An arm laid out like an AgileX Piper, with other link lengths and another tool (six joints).
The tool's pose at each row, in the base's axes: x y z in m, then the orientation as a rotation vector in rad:
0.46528 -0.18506 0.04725 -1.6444 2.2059 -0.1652
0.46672 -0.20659 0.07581 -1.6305 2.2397 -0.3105
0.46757 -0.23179 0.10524 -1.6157 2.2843 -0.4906
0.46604 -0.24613 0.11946 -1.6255 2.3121 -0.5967
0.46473 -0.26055 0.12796 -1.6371 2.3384 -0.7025
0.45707 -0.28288 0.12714 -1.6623 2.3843 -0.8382
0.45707 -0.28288 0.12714 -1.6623 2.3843 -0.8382
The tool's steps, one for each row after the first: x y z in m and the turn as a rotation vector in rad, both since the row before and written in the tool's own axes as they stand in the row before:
0.01332 -0.01695 -0.02857 0.0649 0.0870 0.0004
0.01921 -0.01970 -0.02729 0.0704 0.1162 -0.0012
0.01339 -0.00940 -0.01193 0.0292 0.0773 -0.0130
0.01422 -0.00709 -0.00542 0.0260 0.0780 -0.0150
0.02337 0.00066 0.00338 0.0177 0.1121 -0.0244
0.00000 0.00000 0.00000 0.0000 0.0000 0.0000

